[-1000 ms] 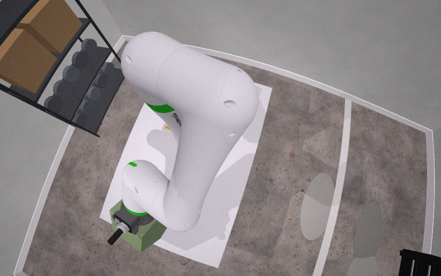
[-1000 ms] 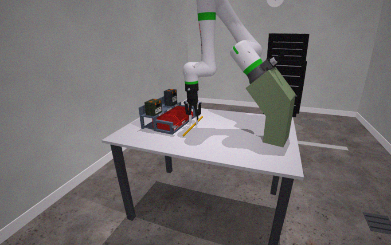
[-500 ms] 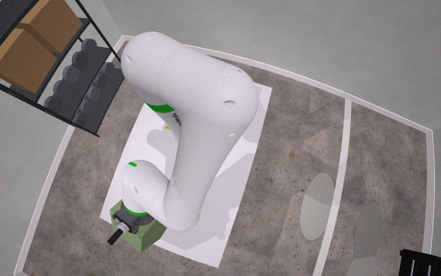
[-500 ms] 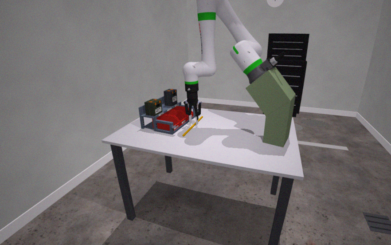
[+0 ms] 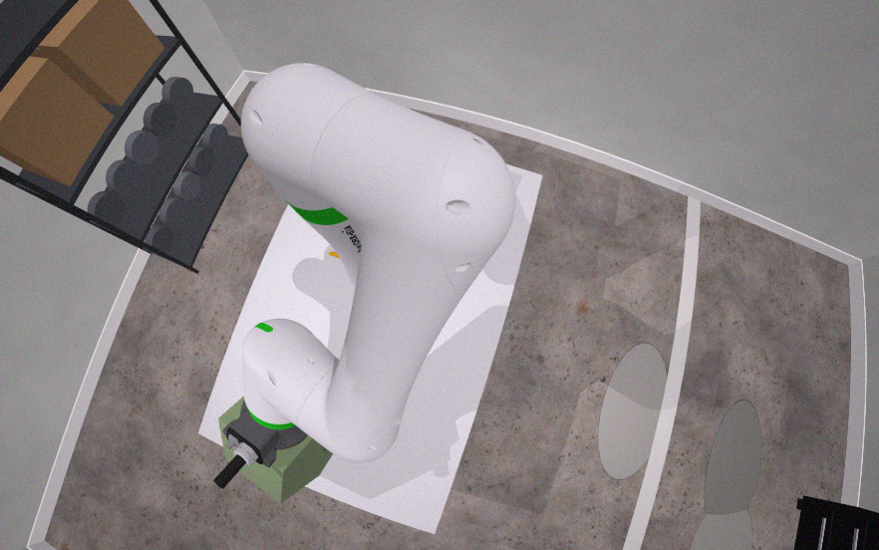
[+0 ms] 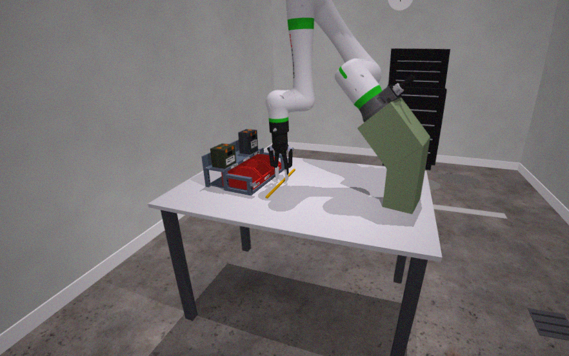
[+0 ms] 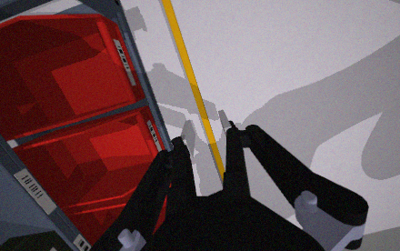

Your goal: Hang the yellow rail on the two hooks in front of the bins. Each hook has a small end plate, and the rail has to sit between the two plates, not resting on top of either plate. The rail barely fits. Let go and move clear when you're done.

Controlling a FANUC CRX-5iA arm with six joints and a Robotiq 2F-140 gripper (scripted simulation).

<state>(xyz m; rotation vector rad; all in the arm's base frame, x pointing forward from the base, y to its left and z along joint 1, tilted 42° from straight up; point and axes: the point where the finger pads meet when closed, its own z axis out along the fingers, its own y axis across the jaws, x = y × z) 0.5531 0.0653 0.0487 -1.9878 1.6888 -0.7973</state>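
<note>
The yellow rail is 4 cm below my hand.
</note>
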